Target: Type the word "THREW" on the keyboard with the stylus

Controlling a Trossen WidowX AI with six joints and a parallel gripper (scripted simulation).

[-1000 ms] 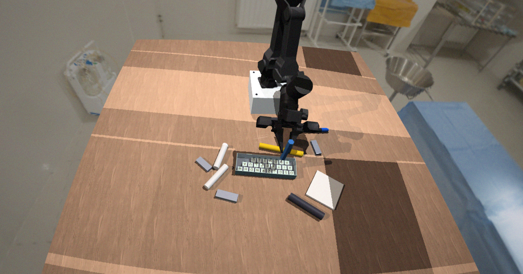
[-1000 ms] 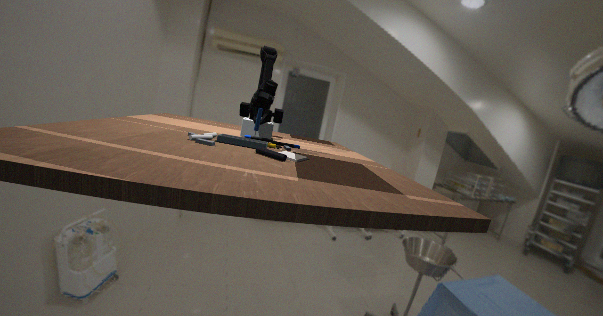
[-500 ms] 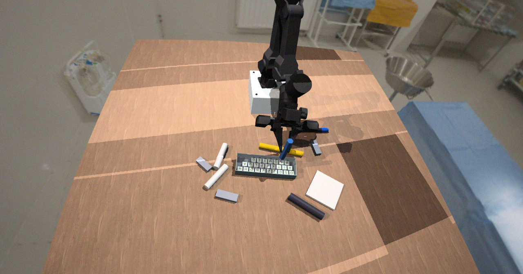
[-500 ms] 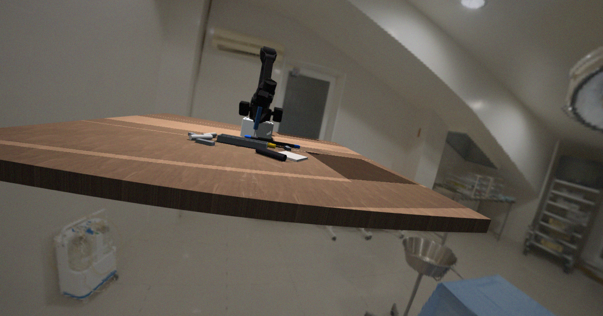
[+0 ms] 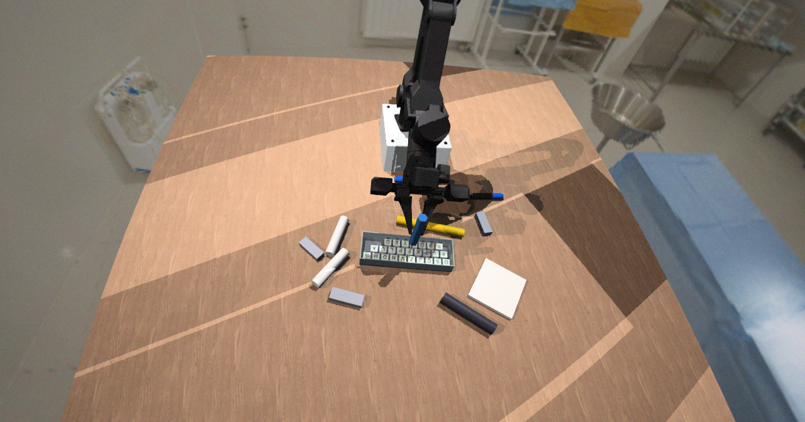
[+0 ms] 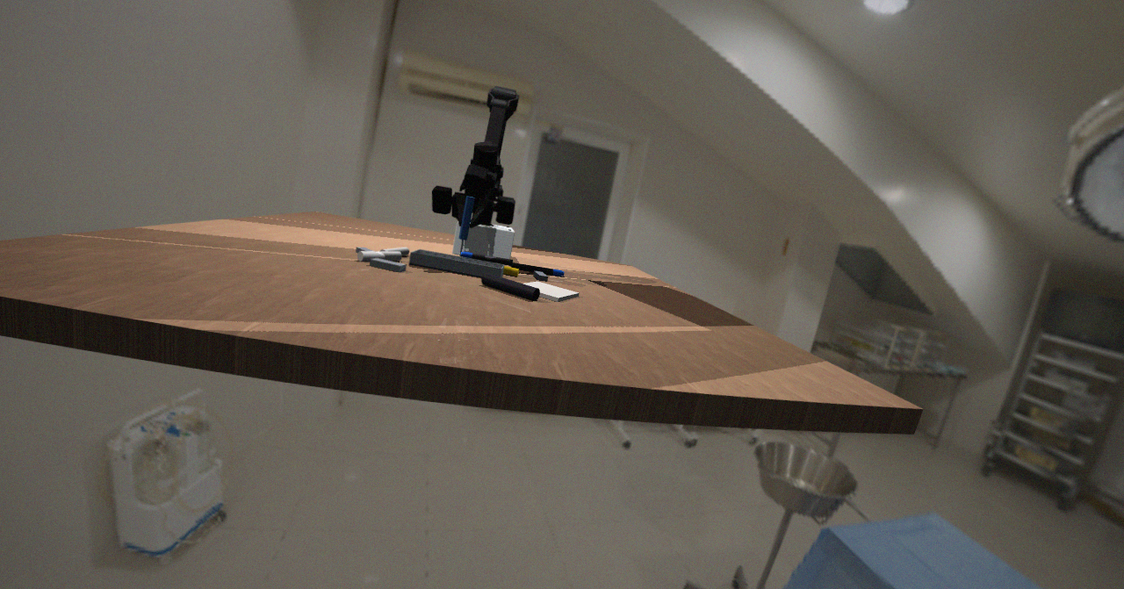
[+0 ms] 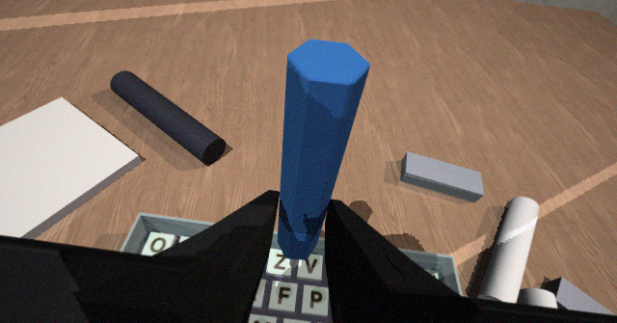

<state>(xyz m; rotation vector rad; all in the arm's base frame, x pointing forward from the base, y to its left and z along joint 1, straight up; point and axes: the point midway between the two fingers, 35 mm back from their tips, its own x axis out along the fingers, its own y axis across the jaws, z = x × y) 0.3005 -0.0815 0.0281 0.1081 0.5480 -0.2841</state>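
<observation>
The yellow pen is 70 mm behind my gripper tip, 70 mm to the left of it and 90 mm below it. Round my gripper tip: blue stylus 20 mm below; dark cylinder 150 mm ahead, 80 mm to the left, 90 mm below; white pad 110 mm ahead, 170 mm to the left, 100 mm below.
</observation>
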